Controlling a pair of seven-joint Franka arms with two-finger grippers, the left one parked.
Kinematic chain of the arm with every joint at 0, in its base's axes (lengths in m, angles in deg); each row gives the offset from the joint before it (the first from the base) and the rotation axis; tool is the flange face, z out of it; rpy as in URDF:
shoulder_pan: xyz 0 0 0.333 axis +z
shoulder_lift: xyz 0 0 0 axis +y
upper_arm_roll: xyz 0 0 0.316 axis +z
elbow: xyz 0.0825 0 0 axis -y
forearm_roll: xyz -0.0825 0 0.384 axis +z
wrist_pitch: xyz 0 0 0 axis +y
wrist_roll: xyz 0.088 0 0 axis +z
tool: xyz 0 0 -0.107 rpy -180 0 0
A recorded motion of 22 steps. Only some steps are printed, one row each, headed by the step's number.
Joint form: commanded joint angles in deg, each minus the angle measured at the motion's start. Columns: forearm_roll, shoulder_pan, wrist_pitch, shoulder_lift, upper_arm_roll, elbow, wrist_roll.
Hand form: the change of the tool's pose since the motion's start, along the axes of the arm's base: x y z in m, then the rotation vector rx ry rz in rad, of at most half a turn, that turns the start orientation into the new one. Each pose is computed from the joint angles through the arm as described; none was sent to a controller.
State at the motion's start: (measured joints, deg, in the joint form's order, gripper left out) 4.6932 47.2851 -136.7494 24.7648 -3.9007 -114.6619 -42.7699
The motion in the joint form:
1: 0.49 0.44 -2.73 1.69 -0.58 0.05 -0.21
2: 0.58 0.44 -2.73 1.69 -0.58 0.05 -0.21
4: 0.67 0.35 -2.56 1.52 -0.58 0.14 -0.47
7: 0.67 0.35 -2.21 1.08 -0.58 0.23 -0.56
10: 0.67 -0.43 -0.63 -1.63 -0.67 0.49 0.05
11: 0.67 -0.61 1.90 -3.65 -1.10 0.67 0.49
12: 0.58 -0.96 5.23 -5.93 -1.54 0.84 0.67
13: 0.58 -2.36 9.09 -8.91 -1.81 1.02 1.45
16: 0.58 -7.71 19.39 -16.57 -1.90 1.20 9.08
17: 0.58 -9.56 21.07 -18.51 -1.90 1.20 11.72
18: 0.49 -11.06 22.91 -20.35 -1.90 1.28 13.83
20: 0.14 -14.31 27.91 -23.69 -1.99 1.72 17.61
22: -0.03 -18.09 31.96 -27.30 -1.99 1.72 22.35
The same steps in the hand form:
1: 0.0032 0.0004 -0.0132 0.0104 -0.0168 -0.0128
2: 0.0031 0.0004 -0.0132 0.0111 -0.0162 -0.0140
4: 0.0042 0.0001 -0.0111 0.0131 -0.0164 -0.0212
7: 0.0046 0.0007 -0.0063 0.0159 -0.0180 -0.0226
10: 0.0124 -0.0037 0.0218 0.0363 -0.0324 -0.0261
11: 0.0152 -0.0088 0.0407 0.0348 -0.0267 -0.0270
12: 0.0175 -0.0167 0.0611 0.0271 -0.0134 -0.0341
13: 0.0243 -0.0328 0.0880 0.0252 0.0003 -0.0468
16: 0.0390 -0.0894 0.1530 0.0263 0.0467 0.0003
17: 0.0445 -0.1077 0.1700 0.0368 0.0448 0.0161
18: 0.0473 -0.1235 0.1863 0.0435 0.0445 0.0298
20: 0.0507 -0.1588 0.2153 0.0433 0.0633 0.0458
22: 0.0516 -0.1984 0.2439 0.0546 0.0703 0.0688

